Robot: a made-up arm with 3 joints. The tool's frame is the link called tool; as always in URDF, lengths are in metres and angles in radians. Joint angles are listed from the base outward.
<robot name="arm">
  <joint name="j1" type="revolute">
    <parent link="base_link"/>
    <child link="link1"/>
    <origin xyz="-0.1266 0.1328 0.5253"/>
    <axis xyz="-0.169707 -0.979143 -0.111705"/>
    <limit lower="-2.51" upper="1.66"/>
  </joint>
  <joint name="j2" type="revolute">
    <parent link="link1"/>
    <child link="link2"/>
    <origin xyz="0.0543 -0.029 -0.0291"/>
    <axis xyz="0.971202 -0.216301 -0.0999"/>
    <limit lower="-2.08" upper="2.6"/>
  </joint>
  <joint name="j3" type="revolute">
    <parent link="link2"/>
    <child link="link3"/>
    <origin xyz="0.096 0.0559 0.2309"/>
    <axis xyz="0 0 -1"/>
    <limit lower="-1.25" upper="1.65"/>
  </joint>
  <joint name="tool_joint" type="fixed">
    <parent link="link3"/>
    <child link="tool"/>
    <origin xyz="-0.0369 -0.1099 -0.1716" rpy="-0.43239 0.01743 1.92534"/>
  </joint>
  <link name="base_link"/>
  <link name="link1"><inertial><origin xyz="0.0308 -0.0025 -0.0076"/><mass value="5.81"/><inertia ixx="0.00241" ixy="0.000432" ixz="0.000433" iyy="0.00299" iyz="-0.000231" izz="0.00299"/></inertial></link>
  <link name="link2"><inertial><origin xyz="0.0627 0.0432 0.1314"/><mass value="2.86"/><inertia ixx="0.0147" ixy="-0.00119" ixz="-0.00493" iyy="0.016" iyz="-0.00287" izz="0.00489"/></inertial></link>
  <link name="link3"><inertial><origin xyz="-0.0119 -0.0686 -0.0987"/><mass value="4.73"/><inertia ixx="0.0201" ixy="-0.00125" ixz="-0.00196" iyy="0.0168" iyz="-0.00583" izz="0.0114"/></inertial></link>
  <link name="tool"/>
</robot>
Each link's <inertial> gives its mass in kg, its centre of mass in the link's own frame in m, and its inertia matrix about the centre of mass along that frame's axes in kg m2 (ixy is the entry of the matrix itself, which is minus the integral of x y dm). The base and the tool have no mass. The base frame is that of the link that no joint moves.
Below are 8 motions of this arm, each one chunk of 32 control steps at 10 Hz.
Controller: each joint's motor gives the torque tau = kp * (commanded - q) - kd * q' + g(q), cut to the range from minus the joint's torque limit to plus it. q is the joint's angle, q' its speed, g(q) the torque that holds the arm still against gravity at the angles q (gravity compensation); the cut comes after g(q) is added. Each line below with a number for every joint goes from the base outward.
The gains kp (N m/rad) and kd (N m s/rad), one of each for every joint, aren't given. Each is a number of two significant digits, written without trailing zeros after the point. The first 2 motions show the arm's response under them.
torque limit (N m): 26 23 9
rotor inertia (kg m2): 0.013 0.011 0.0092
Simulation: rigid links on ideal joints. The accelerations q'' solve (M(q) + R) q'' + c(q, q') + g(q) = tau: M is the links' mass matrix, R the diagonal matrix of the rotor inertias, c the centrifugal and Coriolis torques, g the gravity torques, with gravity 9.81 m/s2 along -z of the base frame. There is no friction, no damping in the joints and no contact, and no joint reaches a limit. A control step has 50 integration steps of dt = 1/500 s. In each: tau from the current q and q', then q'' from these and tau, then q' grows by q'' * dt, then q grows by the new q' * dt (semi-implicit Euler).
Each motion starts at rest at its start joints. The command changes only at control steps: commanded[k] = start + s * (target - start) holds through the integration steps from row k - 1 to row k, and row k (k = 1, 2, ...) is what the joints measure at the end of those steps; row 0 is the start. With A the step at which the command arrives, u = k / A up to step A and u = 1 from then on. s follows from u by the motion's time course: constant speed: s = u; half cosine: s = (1 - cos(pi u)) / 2; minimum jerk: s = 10 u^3 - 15 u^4 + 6 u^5; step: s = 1 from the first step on.
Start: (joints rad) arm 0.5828 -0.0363 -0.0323
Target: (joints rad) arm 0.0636 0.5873 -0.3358
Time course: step
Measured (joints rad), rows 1 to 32:
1: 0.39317 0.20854 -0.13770
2: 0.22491 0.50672 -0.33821
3: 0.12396 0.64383 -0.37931
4: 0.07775 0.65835 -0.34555
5: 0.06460 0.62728 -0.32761
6: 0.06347 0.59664 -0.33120
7: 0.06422 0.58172 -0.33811
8: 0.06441 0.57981 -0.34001
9: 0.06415 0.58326 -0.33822
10: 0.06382 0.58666 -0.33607
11: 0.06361 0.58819 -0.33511
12: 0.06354 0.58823 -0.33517
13: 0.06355 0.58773 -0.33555
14: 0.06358 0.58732 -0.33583
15: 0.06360 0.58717 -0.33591
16: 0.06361 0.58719 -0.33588
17: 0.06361 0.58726 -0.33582
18: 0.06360 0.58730 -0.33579
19: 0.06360 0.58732 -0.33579
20: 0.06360 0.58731 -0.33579
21: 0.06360 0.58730 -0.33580
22: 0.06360 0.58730 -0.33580
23: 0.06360 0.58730 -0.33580
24: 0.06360 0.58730 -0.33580
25: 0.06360 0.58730 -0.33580
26: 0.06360 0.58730 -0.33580
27: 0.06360 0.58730 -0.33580
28: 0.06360 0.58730 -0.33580
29: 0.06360 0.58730 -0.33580
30: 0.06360 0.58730 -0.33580
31: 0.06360 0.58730 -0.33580
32: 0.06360 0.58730 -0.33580
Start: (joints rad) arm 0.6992 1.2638 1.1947
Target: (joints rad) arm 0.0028 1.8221 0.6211
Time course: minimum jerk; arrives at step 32
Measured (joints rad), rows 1 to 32:
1: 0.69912 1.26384 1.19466
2: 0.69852 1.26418 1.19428
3: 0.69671 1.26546 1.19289
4: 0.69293 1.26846 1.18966
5: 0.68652 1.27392 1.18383
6: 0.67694 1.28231 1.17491
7: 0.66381 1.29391 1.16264
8: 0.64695 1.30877 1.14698
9: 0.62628 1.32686 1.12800
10: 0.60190 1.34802 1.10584
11: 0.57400 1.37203 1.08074
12: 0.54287 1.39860 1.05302
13: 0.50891 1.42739 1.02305
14: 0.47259 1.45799 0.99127
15: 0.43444 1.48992 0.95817
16: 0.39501 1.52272 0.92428
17: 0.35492 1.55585 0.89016
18: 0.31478 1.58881 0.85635
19: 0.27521 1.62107 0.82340
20: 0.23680 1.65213 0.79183
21: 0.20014 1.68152 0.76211
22: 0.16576 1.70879 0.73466
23: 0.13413 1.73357 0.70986
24: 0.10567 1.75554 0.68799
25: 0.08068 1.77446 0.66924
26: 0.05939 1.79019 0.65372
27: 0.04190 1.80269 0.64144
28: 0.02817 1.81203 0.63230
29: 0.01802 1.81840 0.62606
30: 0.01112 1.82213 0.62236
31: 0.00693 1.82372 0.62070
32: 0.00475 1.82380 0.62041
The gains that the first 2 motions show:
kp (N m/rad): 42 21 6.7
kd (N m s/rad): 6.7 2.3 0.67
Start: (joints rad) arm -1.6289 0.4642 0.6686
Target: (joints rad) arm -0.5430 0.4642 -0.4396
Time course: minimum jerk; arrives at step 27
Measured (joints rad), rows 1 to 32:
1: -1.62869 0.46418 0.66831
2: -1.62715 0.46409 0.66618
3: -1.62253 0.46391 0.65995
4: -1.61304 0.46373 0.64761
5: -1.59719 0.46362 0.62771
6: -1.57393 0.46362 0.59942
7: -1.54265 0.46374 0.56241
8: -1.50320 0.46397 0.51682
9: -1.45582 0.46427 0.46313
10: -1.40111 0.46461 0.40218
11: -1.33996 0.46497 0.33507
12: -1.27351 0.46530 0.26316
13: -1.20309 0.46556 0.18797
14: -1.13014 0.46571 0.11115
15: -1.05621 0.46571 0.03441
16: -0.98288 0.46556 -0.04054
17: -0.91169 0.46527 -0.11208
18: -0.84416 0.46487 -0.17867
19: -0.78165 0.46439 -0.23901
20: -0.72539 0.46391 -0.29200
21: -0.67637 0.46347 -0.33685
22: -0.63530 0.46312 -0.37312
23: -0.60252 0.46288 -0.40073
24: -0.57800 0.46277 -0.42006
25: -0.56121 0.46281 -0.43195
26: -0.55110 0.46298 -0.43779
27: -0.54603 0.46328 -0.43957
28: -0.54396 0.46368 -0.43963
29: -0.54324 0.46404 -0.43945
30: -0.54304 0.46423 -0.43942
31: -0.54300 0.46427 -0.43949
32: -0.54300 0.46424 -0.43956

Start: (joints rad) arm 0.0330 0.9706 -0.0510
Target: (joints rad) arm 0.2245 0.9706 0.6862
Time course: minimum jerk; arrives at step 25
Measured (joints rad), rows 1 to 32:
1: 0.03304 0.97061 -0.05080
2: 0.03336 0.97064 -0.04932
3: 0.03434 0.97071 -0.04468
4: 0.03637 0.97081 -0.03508
5: 0.03976 0.97091 -0.01934
6: 0.04472 0.97101 0.00316
7: 0.05135 0.97110 0.03250
8: 0.05965 0.97116 0.06840
9: 0.06953 0.97120 0.11027
10: 0.08081 0.97122 0.15725
11: 0.09325 0.97120 0.20826
12: 0.10659 0.97114 0.26206
13: 0.12048 0.97103 0.31730
14: 0.13458 0.97088 0.37257
15: 0.14853 0.97070 0.42647
16: 0.16199 0.97048 0.47762
17: 0.17462 0.97025 0.52479
18: 0.18612 0.97002 0.56687
19: 0.19624 0.96982 0.60301
20: 0.20480 0.96966 0.63259
21: 0.21167 0.96955 0.65536
22: 0.21686 0.96951 0.67141
23: 0.22043 0.96956 0.68130
24: 0.22260 0.96969 0.68607
25: 0.22370 0.96992 0.68729
26: 0.22417 0.97022 0.68692
27: 0.22434 0.97049 0.68639
28: 0.22441 0.97064 0.68614
29: 0.22445 0.97067 0.68611
30: 0.22447 0.97064 0.68616
31: 0.22449 0.97061 0.68620
32: 0.22450 0.97059 0.68621

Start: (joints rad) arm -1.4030 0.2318 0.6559
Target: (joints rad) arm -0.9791 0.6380 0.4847
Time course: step
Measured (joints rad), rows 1 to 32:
1: -1.24139 0.36101 0.56721
2: -1.09342 0.56178 0.50916
3: -1.02688 0.66520 0.48521
4: -1.00168 0.67912 0.47652
5: -0.98992 0.65907 0.47897
6: -0.98360 0.64043 0.48523
7: -0.98051 0.63293 0.48863
8: -0.97934 0.63328 0.48815
9: -0.97910 0.63601 0.48613
10: -0.97914 0.63801 0.48463
11: -0.97919 0.63866 0.48416
12: -0.97918 0.63851 0.48431
13: -0.97914 0.63817 0.48459
14: -0.97911 0.63796 0.48475
15: -0.97909 0.63791 0.48478
16: -0.97909 0.63795 0.48474
17: -0.97910 0.63799 0.48471
18: -0.97910 0.63801 0.48469
19: -0.97910 0.63801 0.48469
20: -0.97910 0.63801 0.48470
21: -0.97910 0.63800 0.48470
22: -0.97910 0.63800 0.48470
23: -0.97910 0.63800 0.48470
24: -0.97910 0.63800 0.48470
25: -0.97910 0.63800 0.48470
26: -0.97910 0.63800 0.48470
27: -0.97910 0.63800 0.48470
28: -0.97910 0.63800 0.48470
29: -0.97910 0.63800 0.48470
30: -0.97910 0.63800 0.48470
31: -0.97910 0.63800 0.48470
32: -0.97910 0.63800 0.48470

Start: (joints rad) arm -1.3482 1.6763 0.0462
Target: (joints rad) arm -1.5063 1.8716 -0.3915
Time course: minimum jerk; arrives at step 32
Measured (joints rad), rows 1 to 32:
1: -1.34822 1.67632 0.04614
2: -1.34835 1.67644 0.04569
3: -1.34874 1.67691 0.04427
4: -1.34957 1.67800 0.04133
5: -1.35100 1.67994 0.03643
6: -1.35316 1.68291 0.02929
7: -1.35612 1.68699 0.01976
8: -1.35993 1.69221 0.00776
9: -1.36461 1.69855 -0.00668
10: -1.37014 1.70598 -0.02347
11: -1.37648 1.71440 -0.04243
12: -1.38355 1.72371 -0.06333
13: -1.39126 1.73380 -0.08588
14: -1.39952 1.74450 -0.10975
15: -1.40820 1.75566 -0.13459
16: -1.41718 1.76711 -0.16000
17: -1.42630 1.77867 -0.18560
18: -1.43544 1.79015 -0.21099
19: -1.44445 1.80138 -0.23576
20: -1.45320 1.81218 -0.25955
21: -1.46155 1.82239 -0.28199
22: -1.46938 1.83186 -0.30278
23: -1.47657 1.84046 -0.32163
24: -1.48305 1.84809 -0.33831
25: -1.48874 1.85467 -0.35267
26: -1.49358 1.86014 -0.36460
27: -1.49755 1.86450 -0.37411
28: -1.50067 1.86777 -0.38125
29: -1.50297 1.87001 -0.38620
30: -1.50453 1.87135 -0.38924
31: -1.50546 1.87195 -0.39076
32: -1.50594 1.87205 -0.39129

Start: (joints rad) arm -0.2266 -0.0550 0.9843
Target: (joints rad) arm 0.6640 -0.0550 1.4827
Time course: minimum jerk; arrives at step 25
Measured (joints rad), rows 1 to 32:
1: -0.22639 -0.05502 0.98440
2: -0.22483 -0.05514 0.98524
3: -0.22017 -0.05536 0.98811
4: -0.21061 -0.05560 0.99433
5: -0.19470 -0.05580 1.00478
6: -0.17149 -0.05591 1.01988
7: -0.14053 -0.05588 1.03968
8: -0.10183 -0.05572 1.06397
9: -0.05584 -0.05544 1.09235
10: -0.00335 -0.05508 1.12420
11: 0.05451 -0.05467 1.15881
12: 0.11642 -0.05425 1.19531
13: 0.18085 -0.05386 1.23280
14: 0.24621 -0.05352 1.27029
15: 0.31085 -0.05325 1.30683
16: 0.37314 -0.05307 1.34150
17: 0.43157 -0.05296 1.37343
18: 0.48476 -0.05292 1.40190
19: 0.53157 -0.05295 1.42632
20: 0.57116 -0.05303 1.44629
21: 0.60303 -0.05314 1.46164
22: 0.62710 -0.05329 1.47247
23: 0.64378 -0.05347 1.47914
24: 0.65402 -0.05370 1.48236
25: 0.65940 -0.05397 1.48322
26: 0.66192 -0.05431 1.48305
27: 0.66306 -0.05460 1.48280
28: 0.66357 -0.05482 1.48272
29: 0.66380 -0.05494 1.48272
30: 0.66390 -0.05500 1.48273
31: 0.66395 -0.05501 1.48273
32: 0.66398 -0.05501 1.48271

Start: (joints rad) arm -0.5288 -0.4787 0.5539
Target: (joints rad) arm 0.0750 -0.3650 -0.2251
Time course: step
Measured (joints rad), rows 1 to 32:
1: -0.28438 -0.50458 0.15598
2: -0.11155 -0.39648 -0.18703
3: -0.01123 -0.32843 -0.26710
4: 0.04219 -0.31909 -0.23417
5: 0.06556 -0.33465 -0.20881
6: 0.07286 -0.35247 -0.20978
7: 0.07385 -0.36369 -0.21966
8: 0.07358 -0.36791 -0.22608
9: 0.07370 -0.36787 -0.22740
10: 0.07420 -0.36638 -0.22635
11: 0.07470 -0.36511 -0.22520
12: 0.07500 -0.36456 -0.22472
13: 0.07509 -0.36457 -0.22475
14: 0.07507 -0.36479 -0.22494
15: 0.07502 -0.36497 -0.22509
16: 0.07499 -0.36506 -0.22515
17: 0.07498 -0.36506 -0.22514
18: 0.07499 -0.36503 -0.22512
19: 0.07500 -0.36500 -0.22510
20: 0.07500 -0.36499 -0.22509
21: 0.07500 -0.36499 -0.22509
22: 0.07500 -0.36500 -0.22510
23: 0.07500 -0.36500 -0.22510
24: 0.07500 -0.36500 -0.22510
25: 0.07500 -0.36500 -0.22510
26: 0.07500 -0.36500 -0.22510
27: 0.07500 -0.36500 -0.22510
28: 0.07500 -0.36500 -0.22510
29: 0.07500 -0.36500 -0.22510
30: 0.07500 -0.36500 -0.22510
31: 0.07500 -0.36500 -0.22510
32: 0.07500 -0.36500 -0.22510

